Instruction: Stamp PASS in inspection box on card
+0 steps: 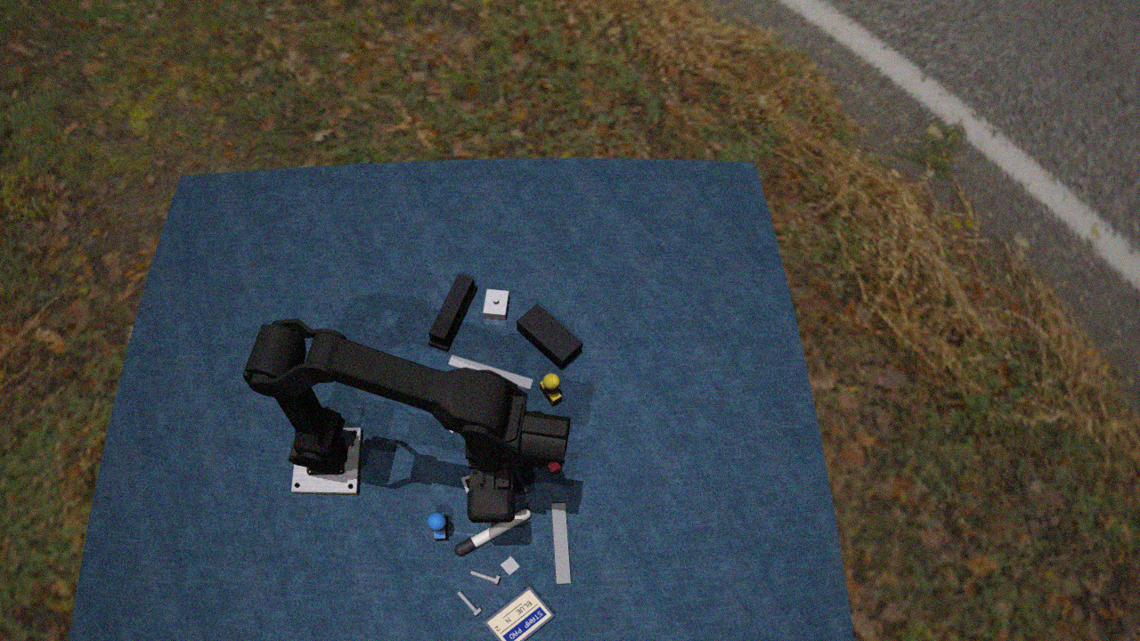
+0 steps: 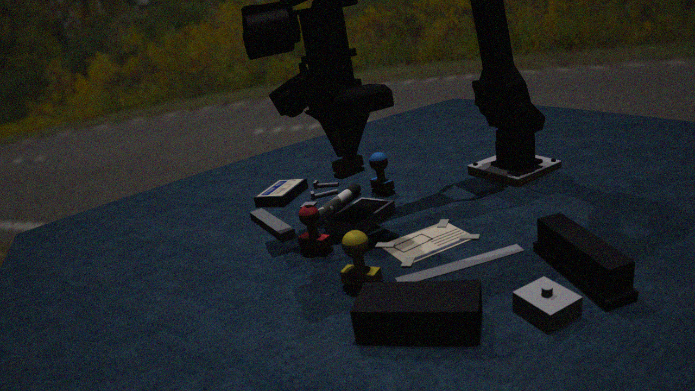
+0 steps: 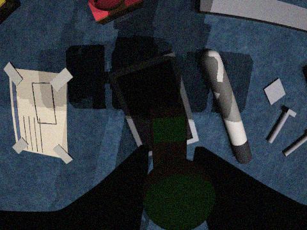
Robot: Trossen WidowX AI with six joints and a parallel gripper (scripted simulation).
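My gripper tip is 9 cm above the dark ink pad tray. Round my gripper tip: white marker: 9 cm below, 8 cm to the right, 3 cm behind; red stamp: 9 cm ahead, 8 cm below, 4 cm to the left; green-knobbed stamp: right at my gripper tip.
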